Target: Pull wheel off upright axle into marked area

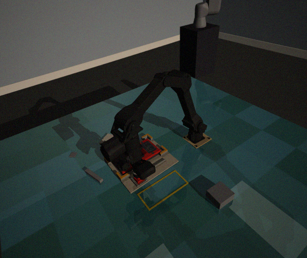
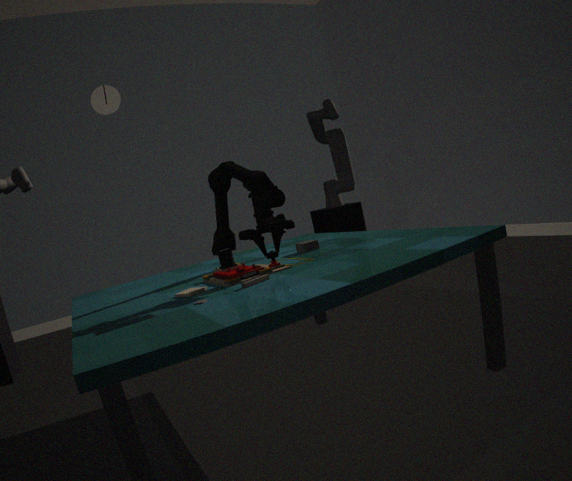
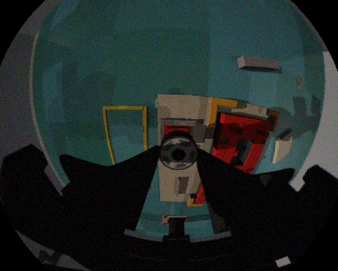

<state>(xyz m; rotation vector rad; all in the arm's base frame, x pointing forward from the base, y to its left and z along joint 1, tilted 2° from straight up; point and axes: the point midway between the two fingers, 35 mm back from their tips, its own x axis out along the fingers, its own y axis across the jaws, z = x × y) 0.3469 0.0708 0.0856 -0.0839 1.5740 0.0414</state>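
My gripper tip is now 10 mm above the black axle. Also, from my gripper tip: black wheel right at my gripper tip; grey bar 150 mm ahead, 130 mm to the right, 40 mm below; flat tan tile 10 mm ahead, 300 mm to the right, 40 mm below.
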